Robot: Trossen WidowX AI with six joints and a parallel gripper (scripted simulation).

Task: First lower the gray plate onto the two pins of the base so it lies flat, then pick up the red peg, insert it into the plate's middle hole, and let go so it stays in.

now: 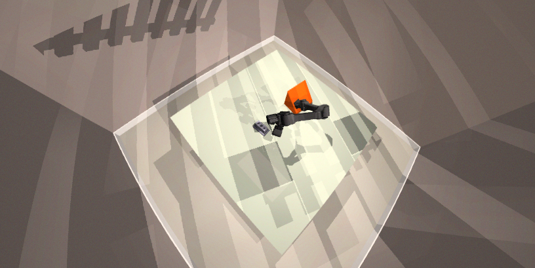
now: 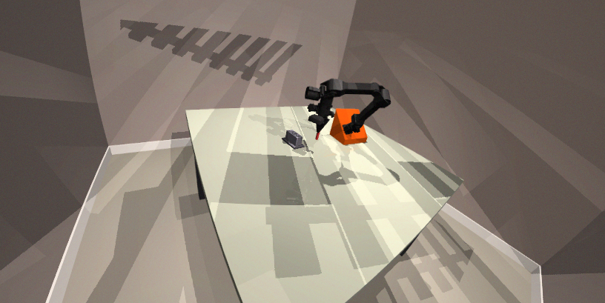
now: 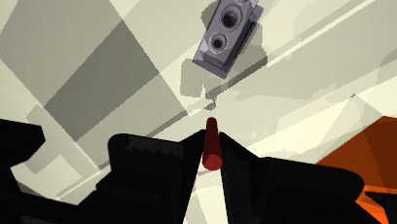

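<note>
The gray plate lies 50 mm ahead of my gripper tip, 120 mm to the right of it and 70 mm below it. Also, from my gripper tip: red peg: right at my gripper tip.
</note>
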